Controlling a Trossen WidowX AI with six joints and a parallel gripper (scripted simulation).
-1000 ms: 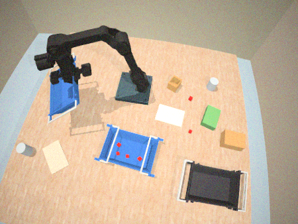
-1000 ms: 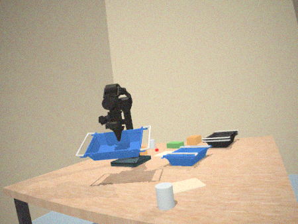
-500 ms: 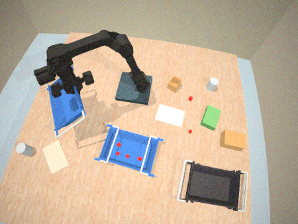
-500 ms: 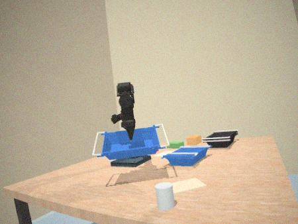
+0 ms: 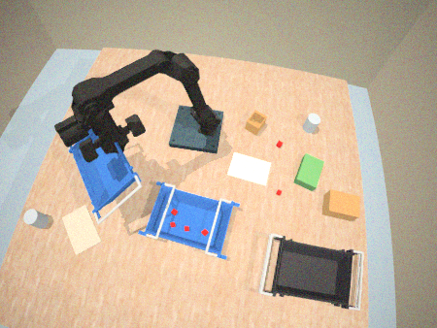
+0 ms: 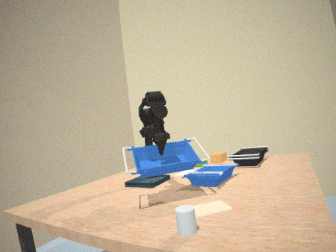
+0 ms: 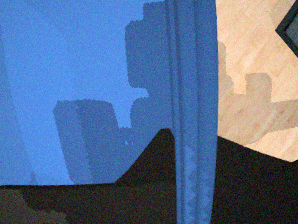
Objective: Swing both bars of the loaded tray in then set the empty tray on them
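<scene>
My gripper tip is 6 cm short of the blue tray and 5 cm to the left of it. The rest, counted from my gripper tip: green block (62 cm to the left, 20 cm behind, 16 cm below); then small brown box (38 cm to the left, 34 cm behind, 17 cm below); then orange box (76 cm to the left, 15 cm below, 9 cm behind).
</scene>
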